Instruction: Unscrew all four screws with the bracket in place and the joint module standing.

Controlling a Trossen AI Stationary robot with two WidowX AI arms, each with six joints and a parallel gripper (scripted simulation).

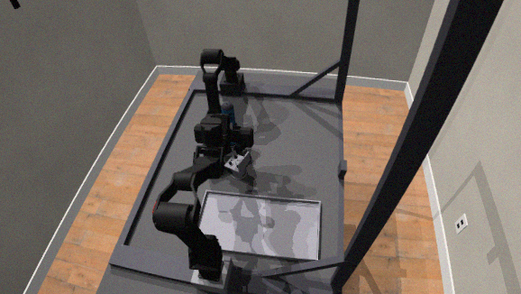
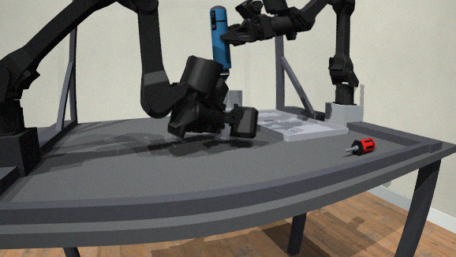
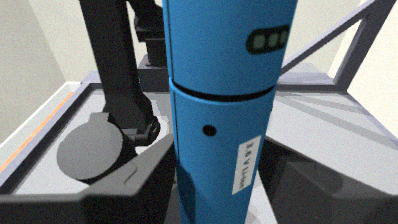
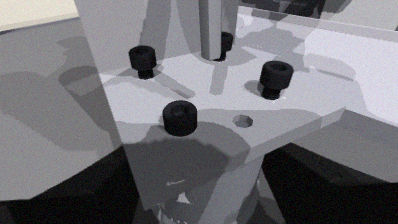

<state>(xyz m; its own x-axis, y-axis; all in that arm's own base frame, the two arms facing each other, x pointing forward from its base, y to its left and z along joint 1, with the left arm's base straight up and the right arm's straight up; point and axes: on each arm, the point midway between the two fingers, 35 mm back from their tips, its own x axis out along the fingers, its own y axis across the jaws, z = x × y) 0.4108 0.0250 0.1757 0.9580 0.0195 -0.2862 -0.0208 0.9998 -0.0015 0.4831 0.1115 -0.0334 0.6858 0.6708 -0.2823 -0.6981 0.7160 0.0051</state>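
Note:
Right now the joint module is 10 mm behind my right hand, 20 mm to the left of it and 10 mm below it. Also, from my right hand: bracket: 20 mm behind, 20 mm to the left, 30 mm above; screwdriver bit: 10 mm behind, 10 mm to the left, 70 mm above; shallow pale tray: 90 mm behind, 250 mm to the left, 30 mm below.

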